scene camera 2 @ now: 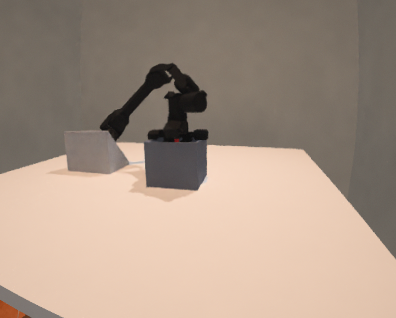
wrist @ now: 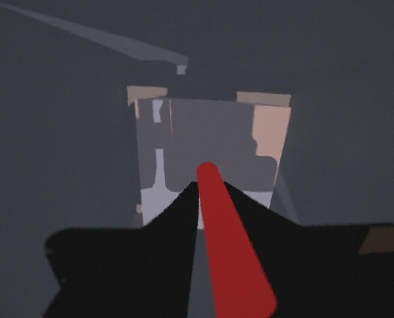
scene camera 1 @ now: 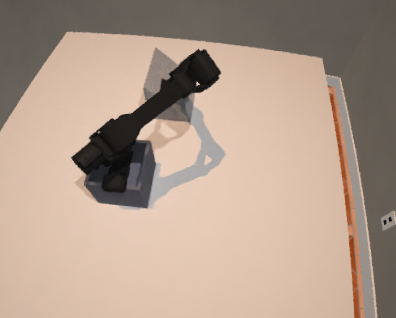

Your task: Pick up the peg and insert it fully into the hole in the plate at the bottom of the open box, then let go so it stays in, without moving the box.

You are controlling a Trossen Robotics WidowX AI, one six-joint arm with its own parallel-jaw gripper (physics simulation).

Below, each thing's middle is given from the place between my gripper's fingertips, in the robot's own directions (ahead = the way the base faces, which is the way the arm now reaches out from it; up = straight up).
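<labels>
Dark blue-grey box (scene camera 2: pixel 173 165): 1 cm above my hand, 1 cm to the right of it. Plate (wrist: pixel 245 140): 3 cm below my hand, 1 cm to the right of it.
</labels>
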